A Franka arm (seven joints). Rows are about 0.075 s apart.
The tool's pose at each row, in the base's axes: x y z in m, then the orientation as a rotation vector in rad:
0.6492 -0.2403 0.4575 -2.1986 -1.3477 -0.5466
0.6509 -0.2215 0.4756 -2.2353 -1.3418 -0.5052
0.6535 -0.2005 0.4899 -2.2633 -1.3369 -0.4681
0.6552 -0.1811 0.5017 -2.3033 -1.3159 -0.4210
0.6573 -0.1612 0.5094 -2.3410 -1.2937 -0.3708
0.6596 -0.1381 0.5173 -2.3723 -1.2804 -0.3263
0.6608 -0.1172 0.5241 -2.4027 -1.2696 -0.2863
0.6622 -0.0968 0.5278 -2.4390 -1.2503 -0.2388
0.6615 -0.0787 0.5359 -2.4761 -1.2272 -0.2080
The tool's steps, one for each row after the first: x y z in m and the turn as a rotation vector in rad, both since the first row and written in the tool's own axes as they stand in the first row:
0.0242 -0.0094 -0.0029 -0.0059 -0.0369 0.0210
0.0482 -0.0181 -0.0014 -0.0082 -0.0679 0.0382
0.0692 -0.0265 0.0010 -0.0125 -0.1040 0.0706
0.0885 -0.0338 0.0071 -0.0145 -0.1406 0.1035
0.1101 -0.0422 0.0149 -0.0168 -0.1747 0.1274
0.1291 -0.0506 0.0222 -0.0215 -0.2070 0.1482
0.1461 -0.0579 0.0316 -0.0271 -0.2436 0.1769
0.1631 -0.0672 0.0361 -0.0404 -0.2702 0.2045

